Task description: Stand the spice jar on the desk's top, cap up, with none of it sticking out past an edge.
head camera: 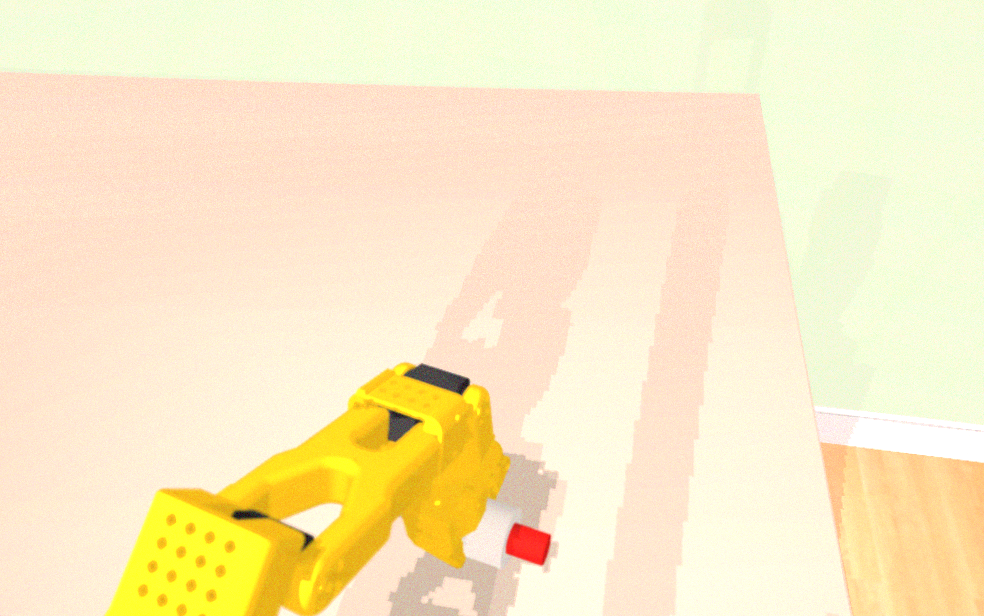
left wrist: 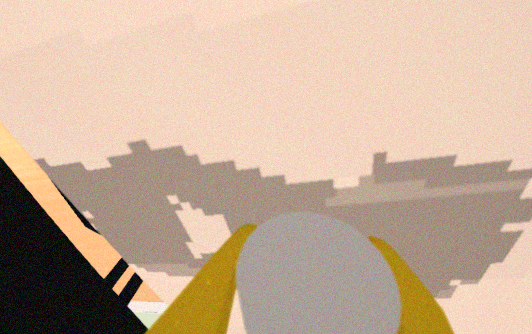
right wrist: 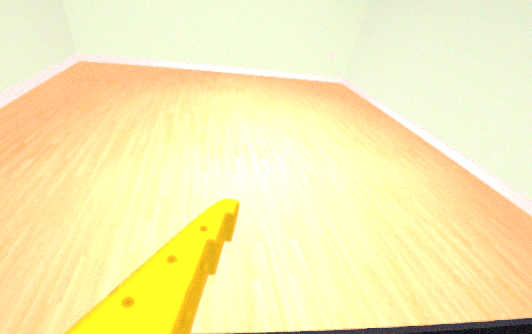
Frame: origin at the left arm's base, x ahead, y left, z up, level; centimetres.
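Seen in the pictures: left end effector, tool point: (head camera: 459,558) (left wrist: 255,237); right end effector, tool point: (right wrist: 236,215).
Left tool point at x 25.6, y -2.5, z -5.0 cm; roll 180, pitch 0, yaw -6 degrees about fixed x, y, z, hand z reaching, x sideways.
Note:
Pixels of each thing's top centre, then the offset from my left tool point to it. Level surfaces: height alone.
- spice jar, middle of its top: (head camera: 498,518) dx +1.7, dy -2.4, dz +3.5 cm
- red cap, middle of its top: (head camera: 528,535) dx +1.6, dy -4.4, dz +2.5 cm
- desk, its level: dz -0.5 cm
- wooden floor, its level: dz -72.5 cm
The spice jar (head camera: 493,533) (left wrist: 320,280) has a white body and a red cap (head camera: 528,544). In the head camera it is on its side, not upright, with the cap pointing to the lower right. In the left wrist view its round grey end shows. My left gripper (head camera: 475,523) (left wrist: 312,234) is shut on the jar, one jaw pressing on each side. The jar is over the desk (head camera: 217,217) (left wrist: 250,75), inside its right edge; whether it touches the top I cannot tell. My right gripper (right wrist: 232,205) is fully open, with one notched jaw showing, over the floor.
The desk's right edge runs down the right of the head camera picture, with wooden floor (head camera: 907,523) (right wrist: 300,175) beyond it. A pale green wall (head camera: 363,36) stands behind the desk. Arm shadows fall across the desk's top. A dark edge shows at the bottom of the right wrist view.

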